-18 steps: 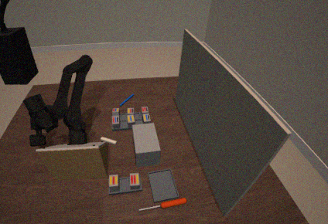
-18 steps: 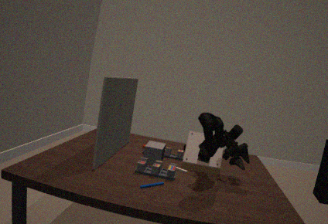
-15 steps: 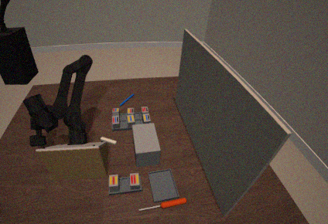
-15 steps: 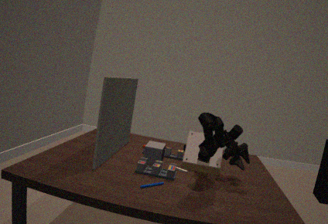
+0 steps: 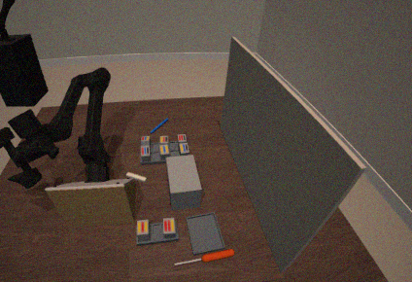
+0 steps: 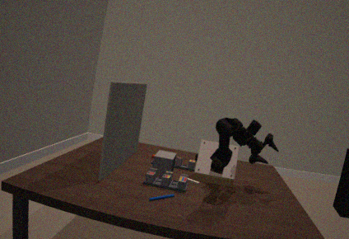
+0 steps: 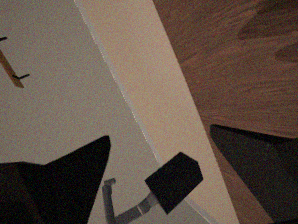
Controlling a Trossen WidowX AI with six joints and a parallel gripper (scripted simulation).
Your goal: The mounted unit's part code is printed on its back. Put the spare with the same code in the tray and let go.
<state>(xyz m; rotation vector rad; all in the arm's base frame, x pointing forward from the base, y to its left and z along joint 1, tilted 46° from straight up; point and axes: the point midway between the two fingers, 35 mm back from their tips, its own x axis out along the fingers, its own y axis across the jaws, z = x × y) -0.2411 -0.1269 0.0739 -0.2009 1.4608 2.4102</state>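
The grey spare lies 53 cm ahead of my gripper tip, 14 cm below it and 11 cm to the right of it. Round my gripper tip: mounted unit 57 cm ahead, 13 cm below, 7 cm to the left; then blue pen 46 cm ahead, 45 cm to the left, 18 cm below; then grey holder 49 cm ahead, 18 cm below, 11 cm to the right.
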